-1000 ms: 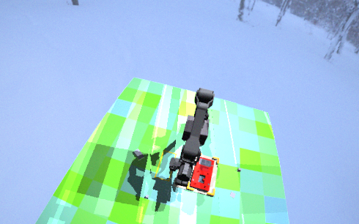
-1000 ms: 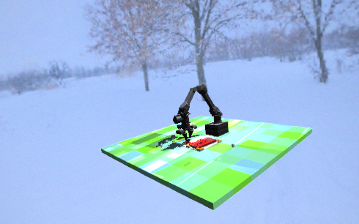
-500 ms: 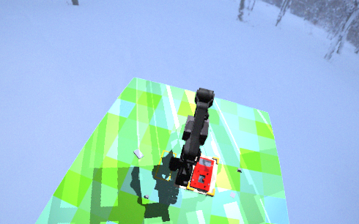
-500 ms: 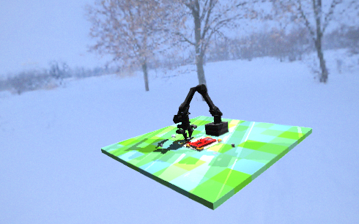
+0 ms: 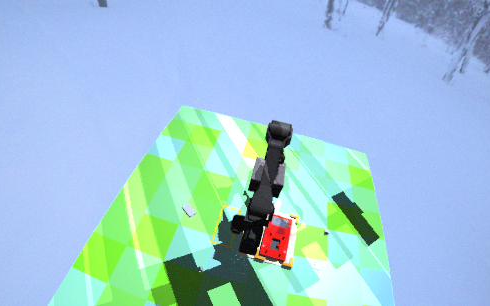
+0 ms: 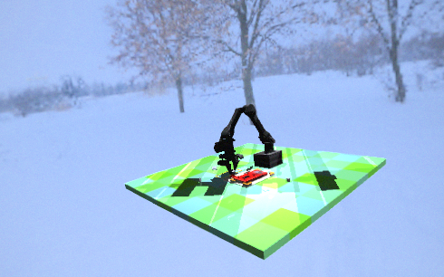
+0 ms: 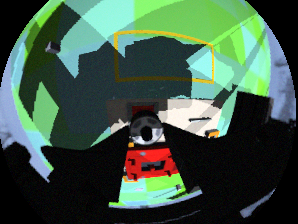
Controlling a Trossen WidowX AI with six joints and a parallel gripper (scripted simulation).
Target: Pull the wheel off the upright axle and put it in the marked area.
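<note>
Right now the wheel is right at my gripper tip. Also, from my gripper tip: small grey block: 1 cm behind, 28 cm to the right, 3 cm below; dark axle stand: 1 cm below.
</note>
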